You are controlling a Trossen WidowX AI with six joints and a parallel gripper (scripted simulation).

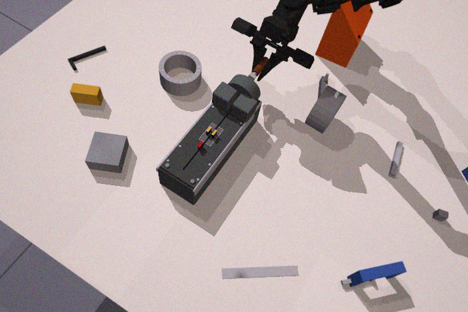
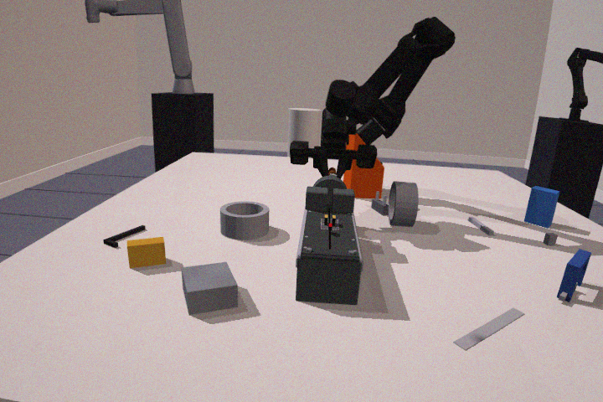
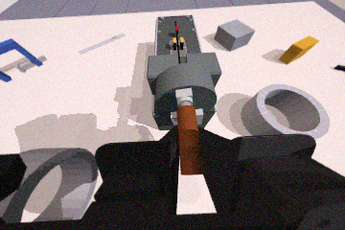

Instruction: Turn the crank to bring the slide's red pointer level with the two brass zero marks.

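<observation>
Right now the crank handle is 30 mm above my gripper tip and 20 mm behind it. From my gripper tip the other things lie so: red pointer: 210 mm ahead, 10 mm to the left, 10 mm below; grey cube: 320 mm ahead, 150 mm to the right, 70 mm below; yellow block: 290 mm to the right, 240 mm ahead, 70 mm below.
</observation>
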